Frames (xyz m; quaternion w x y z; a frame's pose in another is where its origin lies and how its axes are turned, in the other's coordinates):
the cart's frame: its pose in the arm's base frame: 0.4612 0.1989 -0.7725 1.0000 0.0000 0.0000 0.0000
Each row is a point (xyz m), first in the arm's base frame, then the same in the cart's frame.
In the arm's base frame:
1: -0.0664 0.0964 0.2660
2: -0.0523 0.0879 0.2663
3: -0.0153 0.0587 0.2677
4: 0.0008 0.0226 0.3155
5: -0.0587 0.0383 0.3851
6: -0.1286 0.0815 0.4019
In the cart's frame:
1: -0.5276 -0.1025 1.0385
2: -0.5135 -0.1110 1.0388
3: -0.4765 -0.1402 1.0402
4: -0.4604 -0.1763 1.0880
5: -0.5199 -0.1606 1.1576
6: -0.5898 -0.1174 1.1744

